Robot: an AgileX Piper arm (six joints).
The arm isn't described. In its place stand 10 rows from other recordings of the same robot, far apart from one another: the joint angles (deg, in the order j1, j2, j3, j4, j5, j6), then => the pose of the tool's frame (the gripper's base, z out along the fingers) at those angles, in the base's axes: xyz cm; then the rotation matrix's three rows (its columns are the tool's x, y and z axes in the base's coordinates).
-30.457 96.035 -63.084 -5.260 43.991 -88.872 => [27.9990, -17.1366, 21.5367], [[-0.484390, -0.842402, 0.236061], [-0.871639, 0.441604, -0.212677], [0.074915, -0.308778, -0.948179]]
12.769 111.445 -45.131 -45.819 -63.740 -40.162 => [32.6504, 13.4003, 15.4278], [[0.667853, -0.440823, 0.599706], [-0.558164, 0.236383, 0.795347], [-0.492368, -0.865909, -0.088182]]
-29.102 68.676 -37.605 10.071 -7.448 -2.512 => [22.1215, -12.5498, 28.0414], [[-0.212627, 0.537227, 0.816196], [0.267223, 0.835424, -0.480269], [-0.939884, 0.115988, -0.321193]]
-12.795 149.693 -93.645 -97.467 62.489 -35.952 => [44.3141, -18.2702, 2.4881], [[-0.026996, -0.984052, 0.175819], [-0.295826, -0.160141, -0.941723], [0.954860, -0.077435, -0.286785]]
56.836 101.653 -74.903 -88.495 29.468 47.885 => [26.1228, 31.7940, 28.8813], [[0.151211, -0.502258, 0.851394], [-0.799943, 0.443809, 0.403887], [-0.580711, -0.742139, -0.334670]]
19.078 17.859 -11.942 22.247 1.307 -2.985 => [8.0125, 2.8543, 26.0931], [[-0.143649, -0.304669, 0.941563], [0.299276, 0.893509, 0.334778], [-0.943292, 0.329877, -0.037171]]
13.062 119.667 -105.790 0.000 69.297 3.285 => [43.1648, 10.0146, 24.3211], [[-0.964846, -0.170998, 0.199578], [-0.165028, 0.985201, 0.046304], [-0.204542, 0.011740, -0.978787]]
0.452 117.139 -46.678 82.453 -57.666 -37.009 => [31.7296, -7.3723, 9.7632], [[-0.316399, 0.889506, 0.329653], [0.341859, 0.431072, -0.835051], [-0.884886, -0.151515, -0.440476]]
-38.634 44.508 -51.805 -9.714 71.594 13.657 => [7.8541, -8.1425, 34.6337], [[-0.533816, 0.791883, 0.296585], [0.658309, 0.609315, -0.442001], [-0.530726, -0.040703, -0.846565]]
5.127 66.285 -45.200 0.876 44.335 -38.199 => [21.2775, 2.0067, 26.9585], [[-0.628837, -0.603159, 0.490677], [-0.668599, 0.741605, 0.054752], [-0.396912, -0.293636, -0.869620]]
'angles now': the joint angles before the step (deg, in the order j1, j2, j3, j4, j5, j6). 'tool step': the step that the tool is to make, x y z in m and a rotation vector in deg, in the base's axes. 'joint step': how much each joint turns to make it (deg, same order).
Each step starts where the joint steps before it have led.
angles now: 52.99, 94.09, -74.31, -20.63, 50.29, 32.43
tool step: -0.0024, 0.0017, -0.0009, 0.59, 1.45, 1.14
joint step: 0.01, 0.00, 0.00, 2.44, -0.11, -1.98
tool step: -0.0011, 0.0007, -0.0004, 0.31, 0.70, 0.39
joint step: 0.00, 0.00, 0.00, 1.12, -0.01, -0.77
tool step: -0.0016, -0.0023, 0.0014, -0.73, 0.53, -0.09
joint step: 0.00, -0.37, -0.01, 0.24, 1.25, -0.37
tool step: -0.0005, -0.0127, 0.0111, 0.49, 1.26, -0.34
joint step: -1.72, -2.27, 0.02, 2.70, 2.10, -2.87
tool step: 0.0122, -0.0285, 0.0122, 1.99, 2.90, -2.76
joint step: -6.18, -2.63, -0.01, 6.00, 2.26, -5.56
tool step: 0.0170, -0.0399, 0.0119, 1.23, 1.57, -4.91
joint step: -8.43, -2.56, 0.00, 4.07, 2.53, -4.83
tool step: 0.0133, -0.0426, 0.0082, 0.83, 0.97, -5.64
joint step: -8.86, -2.17, 0.35, 2.91, 2.04, -3.98
